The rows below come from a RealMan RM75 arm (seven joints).
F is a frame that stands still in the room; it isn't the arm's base.
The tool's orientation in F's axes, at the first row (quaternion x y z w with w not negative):
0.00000 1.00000 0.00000 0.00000
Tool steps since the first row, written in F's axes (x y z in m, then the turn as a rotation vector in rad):
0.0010 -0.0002 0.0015 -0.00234 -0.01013 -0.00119
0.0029 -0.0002 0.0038 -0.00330 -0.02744 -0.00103
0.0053 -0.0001 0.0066 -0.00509 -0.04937 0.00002
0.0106 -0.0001 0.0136 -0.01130 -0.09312 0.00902
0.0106 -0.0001 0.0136 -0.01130 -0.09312 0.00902
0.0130 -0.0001 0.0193 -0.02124 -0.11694 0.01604
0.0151 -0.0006 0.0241 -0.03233 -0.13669 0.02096
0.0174 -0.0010 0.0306 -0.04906 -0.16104 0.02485
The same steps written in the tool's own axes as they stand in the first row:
-0.0010 -0.0002 -0.0015 0.00234 -0.01013 0.00119
-0.0029 -0.0002 -0.0038 0.00330 -0.02744 0.00103
-0.0053 -0.0001 -0.0066 0.00509 -0.04937 -0.00002
-0.0106 -0.0001 -0.0136 0.01130 -0.09312 -0.00902
-0.0106 -0.0001 -0.0136 0.01130 -0.09312 -0.00902
-0.0130 -0.0001 -0.0193 0.02124 -0.11694 -0.01604
-0.0151 -0.0006 -0.0241 0.03233 -0.13669 -0.02096
-0.0174 -0.0010 -0.0306 0.04906 -0.16104 -0.02485

